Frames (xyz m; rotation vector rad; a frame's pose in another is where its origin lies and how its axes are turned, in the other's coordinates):
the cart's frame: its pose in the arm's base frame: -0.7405 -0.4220 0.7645 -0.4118 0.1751 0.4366
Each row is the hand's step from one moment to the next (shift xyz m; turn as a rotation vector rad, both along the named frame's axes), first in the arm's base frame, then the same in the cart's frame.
Working: the arm's base frame: its pose in the cart's frame: 1.0108 0.2864 -0.4552 0.4118 -0.1751 -0.4366

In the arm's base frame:
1: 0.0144 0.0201 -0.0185 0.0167 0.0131 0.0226
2: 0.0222 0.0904 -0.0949 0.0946 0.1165 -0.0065
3: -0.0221 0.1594 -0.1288 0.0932 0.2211 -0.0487
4: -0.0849 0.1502 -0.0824 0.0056 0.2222 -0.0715
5: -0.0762 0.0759 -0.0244 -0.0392 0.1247 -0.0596
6: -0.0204 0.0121 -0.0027 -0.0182 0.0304 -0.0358
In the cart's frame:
1: 0.0250 0.0167 -0.0071 0.0141 -0.0045 0.0272
2: 0.0774 0.0979 -0.0458 0.1297 0.0565 0.0506
3: 0.0722 0.1863 -0.0507 0.1781 0.1582 0.0566
4: 0.0010 0.1904 -0.0175 0.1060 0.2059 0.0297
5: -0.0335 0.1050 0.0042 0.0266 0.1411 -0.0042
6: -0.0130 0.0200 0.0011 0.0041 0.0457 -0.0209

